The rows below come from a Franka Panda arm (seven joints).
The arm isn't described. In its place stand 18 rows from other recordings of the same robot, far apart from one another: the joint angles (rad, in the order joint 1, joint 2, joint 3, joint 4, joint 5, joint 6, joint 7), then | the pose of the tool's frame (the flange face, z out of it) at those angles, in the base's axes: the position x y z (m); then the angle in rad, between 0 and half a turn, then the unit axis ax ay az.
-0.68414 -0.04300 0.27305 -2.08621 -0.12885 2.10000 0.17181 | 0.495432, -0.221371, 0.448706, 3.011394, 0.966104, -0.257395, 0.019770
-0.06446 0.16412 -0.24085 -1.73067 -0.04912 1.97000 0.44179 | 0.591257, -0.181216, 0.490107, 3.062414, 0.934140, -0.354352, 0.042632
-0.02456 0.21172 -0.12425 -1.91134 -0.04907 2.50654 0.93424 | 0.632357, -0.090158, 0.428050, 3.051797, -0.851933, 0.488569, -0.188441
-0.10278 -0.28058 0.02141 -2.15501 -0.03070 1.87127 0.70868 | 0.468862, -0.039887, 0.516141, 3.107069, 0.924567, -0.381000, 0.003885
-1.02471 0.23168 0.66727 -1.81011 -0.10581 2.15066 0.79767 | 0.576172, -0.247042, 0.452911, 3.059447, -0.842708, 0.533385, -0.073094
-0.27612 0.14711 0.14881 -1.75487 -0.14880 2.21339 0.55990 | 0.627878, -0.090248, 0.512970, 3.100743, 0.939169, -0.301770, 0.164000
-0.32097 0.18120 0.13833 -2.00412 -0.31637 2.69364 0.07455 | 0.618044, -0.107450, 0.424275, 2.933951, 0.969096, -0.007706, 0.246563
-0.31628 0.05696 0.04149 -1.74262 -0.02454 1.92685 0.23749 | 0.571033, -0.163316, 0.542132, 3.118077, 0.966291, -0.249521, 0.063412
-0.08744 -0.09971 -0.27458 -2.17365 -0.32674 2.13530 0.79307 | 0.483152, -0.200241, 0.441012, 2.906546, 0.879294, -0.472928, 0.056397
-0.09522 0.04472 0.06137 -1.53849 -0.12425 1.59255 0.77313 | 0.569725, -0.033135, 0.617370, 3.031720, 0.919778, -0.391553, 0.026357
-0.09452 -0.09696 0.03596 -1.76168 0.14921 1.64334 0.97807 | 0.527399, -0.015158, 0.593792, 3.020972, -0.864750, 0.500458, 0.041831
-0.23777 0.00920 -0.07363 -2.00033 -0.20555 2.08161 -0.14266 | 0.533760, -0.182499, 0.460389, 2.946683, 0.999204, -0.037199, 0.014373
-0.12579 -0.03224 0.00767 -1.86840 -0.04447 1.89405 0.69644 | 0.554258, -0.069019, 0.528741, 3.117067, 0.920212, -0.389954, 0.033836
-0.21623 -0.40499 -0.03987 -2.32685 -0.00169 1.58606 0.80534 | 0.375203, -0.099383, 0.471202, 3.063644, 0.852464, -0.496752, -0.162916
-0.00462 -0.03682 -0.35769 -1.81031 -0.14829 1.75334 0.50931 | 0.508768, -0.209754, 0.546071, 3.007691, 0.912529, -0.408965, -0.006227
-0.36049 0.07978 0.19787 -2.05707 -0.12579 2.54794 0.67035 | 0.590997, -0.097420, 0.443045, 3.111321, -0.910709, 0.357054, -0.207657
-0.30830 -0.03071 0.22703 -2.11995 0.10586 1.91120 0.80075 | 0.514052, -0.033799, 0.411754, 3.120714, -0.890076, 0.444906, 0.099115
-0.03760 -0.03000 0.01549 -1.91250 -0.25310 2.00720 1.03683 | 0.564524, -0.027373, 0.518685, 2.995742, 0.880124, -0.461464, 0.111505
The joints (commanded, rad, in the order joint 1, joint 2, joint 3, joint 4, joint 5, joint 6, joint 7), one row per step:
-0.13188, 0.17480, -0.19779, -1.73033, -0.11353, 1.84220, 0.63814
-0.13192, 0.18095, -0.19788, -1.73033, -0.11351, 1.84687, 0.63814
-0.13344, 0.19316, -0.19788, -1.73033, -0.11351, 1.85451, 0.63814
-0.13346, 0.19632, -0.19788, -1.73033, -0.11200, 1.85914, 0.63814
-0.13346, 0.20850, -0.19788, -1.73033, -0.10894, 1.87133, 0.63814
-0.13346, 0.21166, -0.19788, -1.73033, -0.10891, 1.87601, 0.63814
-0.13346, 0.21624, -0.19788, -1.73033, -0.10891, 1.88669, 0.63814
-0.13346, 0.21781, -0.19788, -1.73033, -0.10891, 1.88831, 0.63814
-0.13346, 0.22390, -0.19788, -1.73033, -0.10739, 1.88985, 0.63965
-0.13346, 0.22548, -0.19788, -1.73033, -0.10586, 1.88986, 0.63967
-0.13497, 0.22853, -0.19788, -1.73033, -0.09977, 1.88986, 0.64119
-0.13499, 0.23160, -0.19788, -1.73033, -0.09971, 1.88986, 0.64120
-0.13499, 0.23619, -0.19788, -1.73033, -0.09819, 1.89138, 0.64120
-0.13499, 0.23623, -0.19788, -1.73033, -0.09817, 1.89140, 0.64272
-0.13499, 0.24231, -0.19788, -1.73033, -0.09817, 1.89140, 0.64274
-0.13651, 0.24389, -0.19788, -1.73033, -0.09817, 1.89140, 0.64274
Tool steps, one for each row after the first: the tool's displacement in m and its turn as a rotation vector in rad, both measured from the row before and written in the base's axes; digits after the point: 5 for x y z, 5 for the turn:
0.00133, -0.00028, -0.00328, -0.00051, 0.00166, 0.00053
0.00215, -0.00125, -0.00668, -0.00054, 0.00485, -0.00043
0.00095, -0.00005, -0.00154, 0.00045, -0.00174, 0.00013
0.00293, -0.00023, -0.00638, 0.00089, -0.00046, 0.00066
0.00090, -0.00015, -0.00153, -0.00087, -0.00132, 0.00065
0.00172, -0.00029, -0.00191, -0.00239, -0.00560, 0.00152
0.00036, -0.00006, -0.00082, -0.00024, 0.00002, 0.00023
0.00090, -0.00002, -0.00358, 0.00156, 0.00392, -0.00183
0.00021, 0.00008, -0.00097, 0.00154, 0.00107, -0.00059
0.00016, -0.00050, -0.00191, 0.00557, 0.00094, -0.00528
0.00033, -0.00005, -0.00186, 0.00046, 0.00302, -0.00005
0.00069, 0.00001, -0.00268, 0.00151, 0.00263, -0.00037
0.00001, 0.00000, -0.00002, -0.00015, -0.00015, -0.00151
0.00063, -0.00009, -0.00370, 0.00082, 0.00602, -0.00002
-0.00015, -0.00091, -0.00096, 0.00021, 0.00157, -0.00152

